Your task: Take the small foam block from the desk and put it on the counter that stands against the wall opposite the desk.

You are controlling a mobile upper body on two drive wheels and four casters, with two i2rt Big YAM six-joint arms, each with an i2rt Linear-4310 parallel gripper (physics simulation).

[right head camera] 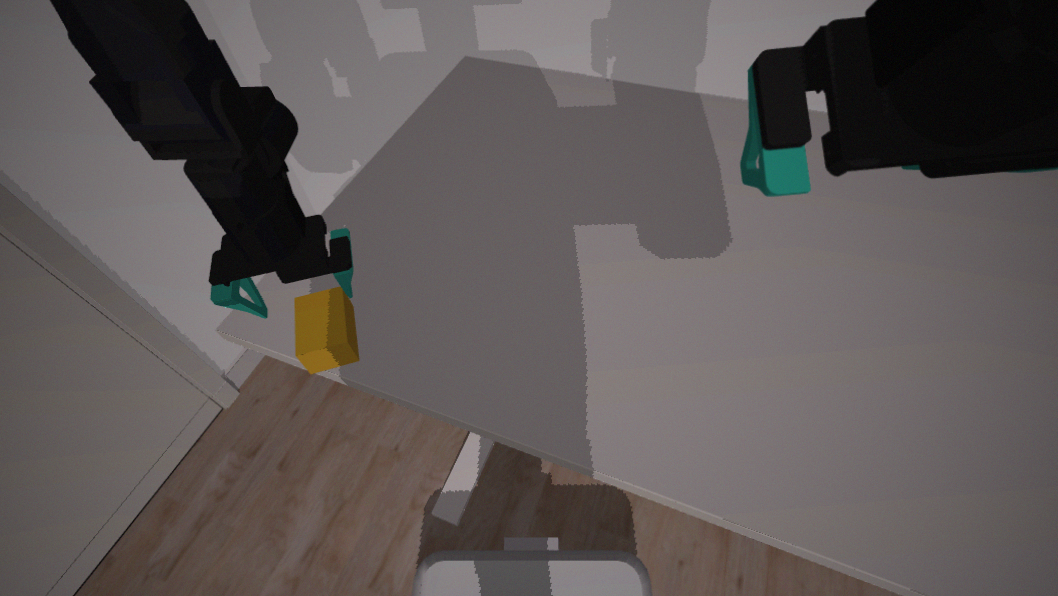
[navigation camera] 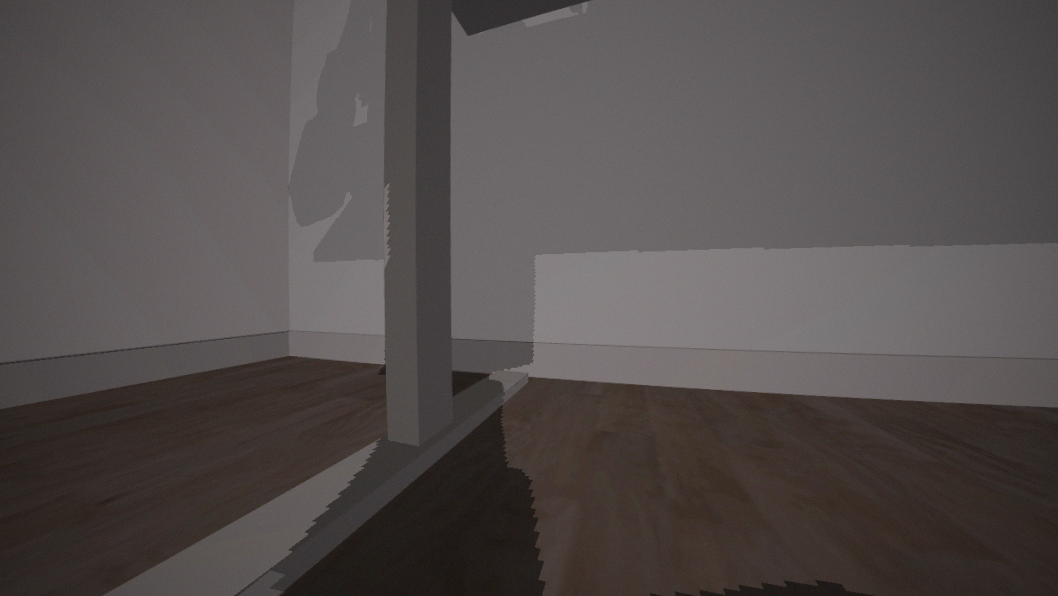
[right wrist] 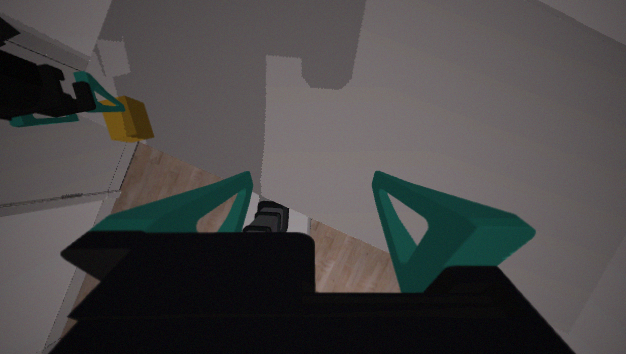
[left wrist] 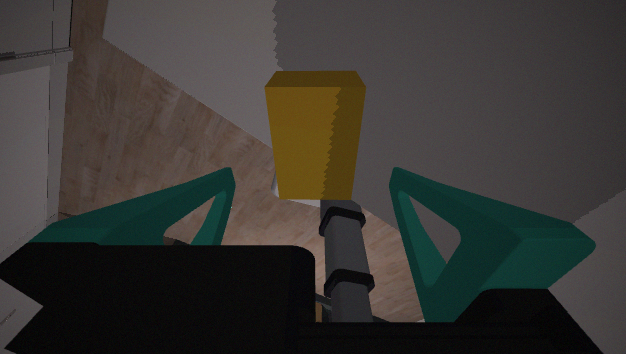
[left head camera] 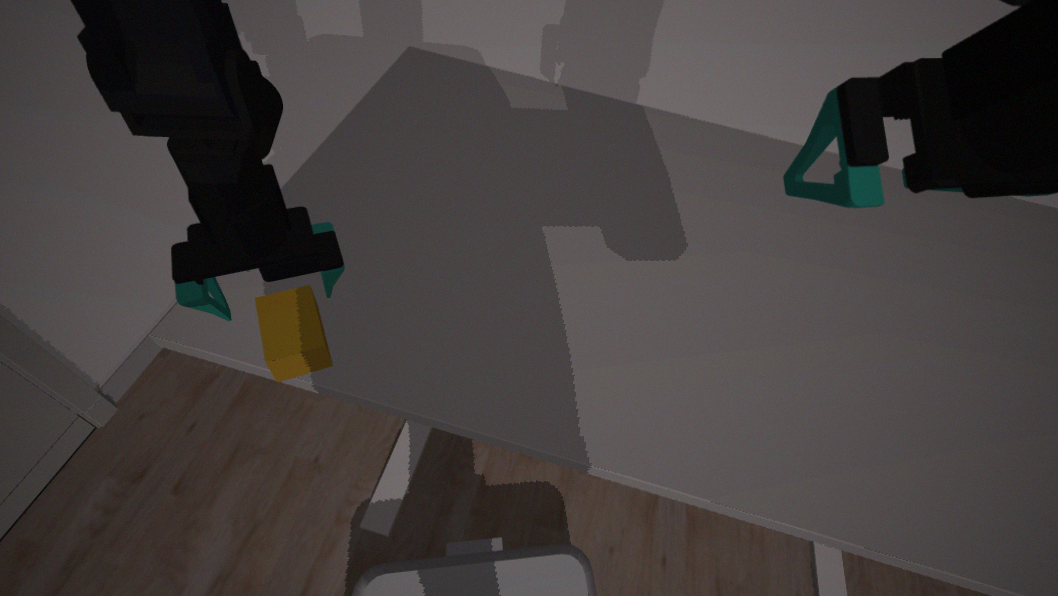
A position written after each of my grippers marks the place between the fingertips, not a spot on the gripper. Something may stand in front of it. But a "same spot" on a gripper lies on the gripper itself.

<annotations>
My left gripper shows in the right head camera view [309,304], in the right wrist view [101,113], in the left wrist view [312,176] and in the left head camera view [280,304]; in the navigation camera view it is out of frame. My right gripper shows in the right head camera view, in the right wrist view [312,177] and in the left head camera view; in the navigation camera view it is out of frame, in the left wrist view it is out of frame. A yellow foam block shows in the right head camera view [325,332], in the right wrist view [133,125], in the left wrist view and in the left head camera view; in the navigation camera view it is out of frame. One and the same spot on the yellow foam block: [left wrist: 315,117] is [left head camera: 285,303]. The same spot on my right gripper: [left head camera: 853,111] is [right head camera: 766,87].
</annotations>
